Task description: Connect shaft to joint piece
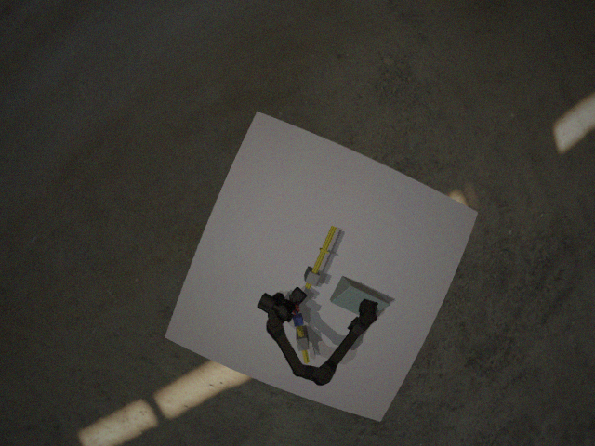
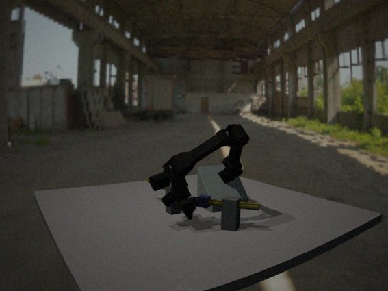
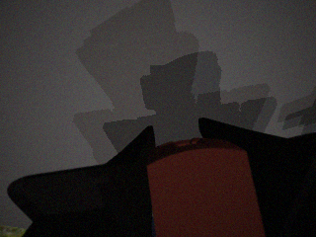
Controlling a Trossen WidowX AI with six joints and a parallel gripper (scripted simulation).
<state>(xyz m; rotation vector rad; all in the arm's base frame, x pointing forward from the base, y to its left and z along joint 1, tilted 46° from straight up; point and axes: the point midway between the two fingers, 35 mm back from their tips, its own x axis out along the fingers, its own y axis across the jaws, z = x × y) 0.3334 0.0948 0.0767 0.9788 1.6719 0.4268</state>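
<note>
Right now the red joint piece is 50 mm above my gripper tip.
</note>
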